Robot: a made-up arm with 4 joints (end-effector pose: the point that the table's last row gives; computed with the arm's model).
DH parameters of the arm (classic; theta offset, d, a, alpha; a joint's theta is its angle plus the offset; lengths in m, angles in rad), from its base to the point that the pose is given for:
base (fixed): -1.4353 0 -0.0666 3.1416
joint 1: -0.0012 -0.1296 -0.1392 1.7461
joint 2: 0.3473 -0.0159 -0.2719 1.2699
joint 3: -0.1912 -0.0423 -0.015 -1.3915
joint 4: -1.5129 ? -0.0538 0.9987
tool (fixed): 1.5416 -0.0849 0 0
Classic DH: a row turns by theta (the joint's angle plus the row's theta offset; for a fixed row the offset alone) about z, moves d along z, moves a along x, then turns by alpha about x.
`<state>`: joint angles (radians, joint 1 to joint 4).
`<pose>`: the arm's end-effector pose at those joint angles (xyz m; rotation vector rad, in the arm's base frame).
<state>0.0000 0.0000 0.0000 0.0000</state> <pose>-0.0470 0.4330 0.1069 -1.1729 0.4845 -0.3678</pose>
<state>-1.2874 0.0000 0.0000 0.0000</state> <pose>-0.3720 0.1321 0.1069 -1.2548 -0.3231 0.7414</pose>
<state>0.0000 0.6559 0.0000 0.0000</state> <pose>-0.0676 0.3971 0.2498 -0.5914 0.5556 -0.0476</pose>
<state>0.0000 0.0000 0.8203 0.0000</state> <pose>-0.0289 0.4948 0.1235 -1.0659 -0.1691 0.1853</pose>
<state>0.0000 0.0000 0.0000 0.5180</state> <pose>-0.0470 0.4768 0.0937 -0.6705 0.5401 -0.2223</pose>
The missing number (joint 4, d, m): 0.1008
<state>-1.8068 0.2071 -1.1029 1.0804</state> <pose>-0.3705 -0.0778 0.1328 -0.7305 0.7176 0.6568</pose>
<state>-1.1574 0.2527 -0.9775 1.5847</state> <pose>-0.3896 0.2131 0.1716 0.0870 0.9915 0.2602</pose>
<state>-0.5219 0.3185 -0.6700 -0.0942</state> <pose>-0.2545 0.2981 0.1746 -1.2699 0.7940 -0.1594</pose>
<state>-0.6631 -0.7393 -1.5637 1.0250</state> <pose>-0.2099 0.2566 -0.0592 -0.4199 0.2232 -1.3313</pose>
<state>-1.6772 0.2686 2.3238 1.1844</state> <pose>-0.4049 -0.1729 0.2119 -0.5162 0.4751 -2.3965</pose>
